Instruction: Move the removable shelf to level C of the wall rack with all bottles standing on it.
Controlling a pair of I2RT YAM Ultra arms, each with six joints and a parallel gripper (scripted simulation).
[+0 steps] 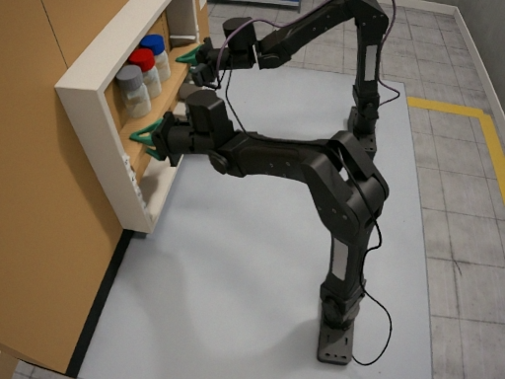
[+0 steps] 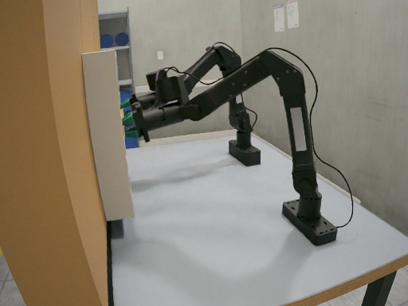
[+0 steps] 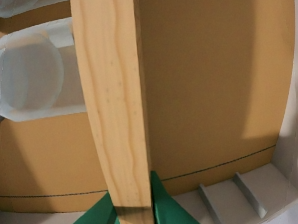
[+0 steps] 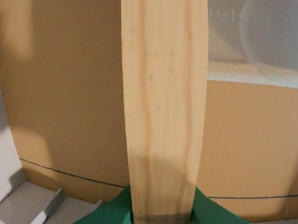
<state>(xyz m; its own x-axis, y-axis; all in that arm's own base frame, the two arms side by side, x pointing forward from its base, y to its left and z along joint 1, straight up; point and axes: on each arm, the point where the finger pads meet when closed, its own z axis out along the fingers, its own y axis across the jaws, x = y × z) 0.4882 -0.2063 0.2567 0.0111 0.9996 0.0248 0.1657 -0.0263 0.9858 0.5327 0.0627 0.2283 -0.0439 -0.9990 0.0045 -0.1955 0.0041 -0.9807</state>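
Now: left hand 3 cm short of the grey-capped bottle, 8 cm to the left of it and 6 cm below it. The rest, counted from my left hand: wooden shelf (1 cm ahead, 15 cm to the right); red-capped bottle (3 cm ahead, 15 cm to the right, 5 cm above); white wall rack (2 cm ahead, 15 cm to the right).
The blue-capped bottle lies 8 cm to the left of my right hand, 6 cm above it and 2 cm ahead of it. From my right hand the other things lie so: wooden shelf (15 cm to the left, 1 cm behind); then red-capped bottle (15 cm to the left, 6 cm above, 1 cm ahead); then white wall rack (15 cm to the left).
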